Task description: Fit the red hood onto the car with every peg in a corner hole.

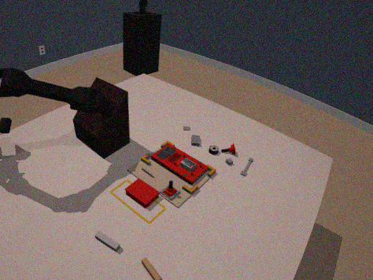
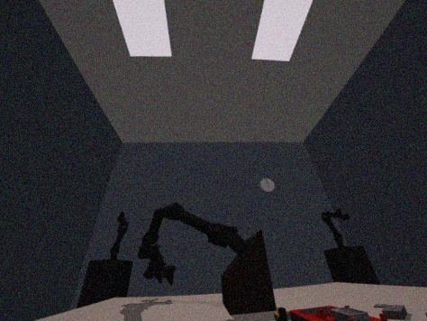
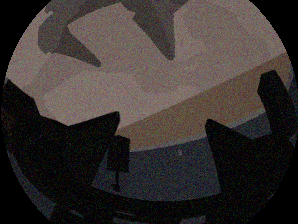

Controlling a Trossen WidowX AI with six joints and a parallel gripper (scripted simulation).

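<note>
My gripper tip is 64 cm short of the red hood, 34 cm to the right of it and 5 cm above it. From my gripper tip the other things lie so: grey engine block (66 cm ahead, 55 cm to the left, 4 cm below); then wheel (72 cm to the left, 65 cm ahead, 5 cm below); then wooden bar (87 cm ahead, 18 cm to the left, 5 cm below).
</note>
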